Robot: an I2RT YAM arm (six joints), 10 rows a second.
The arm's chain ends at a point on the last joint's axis. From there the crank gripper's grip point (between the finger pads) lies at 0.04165 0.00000 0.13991 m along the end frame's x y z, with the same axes.
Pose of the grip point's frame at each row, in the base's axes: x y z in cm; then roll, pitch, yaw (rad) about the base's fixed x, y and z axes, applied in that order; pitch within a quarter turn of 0, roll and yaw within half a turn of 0:
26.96, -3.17, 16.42, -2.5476, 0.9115, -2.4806
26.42, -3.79, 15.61, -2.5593, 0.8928, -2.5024
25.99, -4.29, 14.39, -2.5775, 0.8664, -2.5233
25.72, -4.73, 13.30, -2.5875, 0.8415, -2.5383
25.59, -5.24, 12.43, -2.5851, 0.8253, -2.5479
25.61, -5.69, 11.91, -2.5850, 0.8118, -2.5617
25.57, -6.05, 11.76, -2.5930, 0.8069, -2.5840
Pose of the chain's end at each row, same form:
16.93, -1.05, 26.81, -2.5476, 0.9115, -2.4806
16.62, -1.49, 26.18, -2.5593, 0.8928, -2.5024
16.51, -1.85, 25.22, -2.5775, 0.8664, -2.5233
16.52, -2.13, 24.33, -2.5875, 0.8415, -2.5383
16.56, -2.42, 23.55, -2.5851, 0.8253, -2.5479
16.75, -2.66, 23.11, -2.5850, 0.8118, -2.5617
16.84, -2.90, 23.03, -2.5930, 0.8069, -2.5840

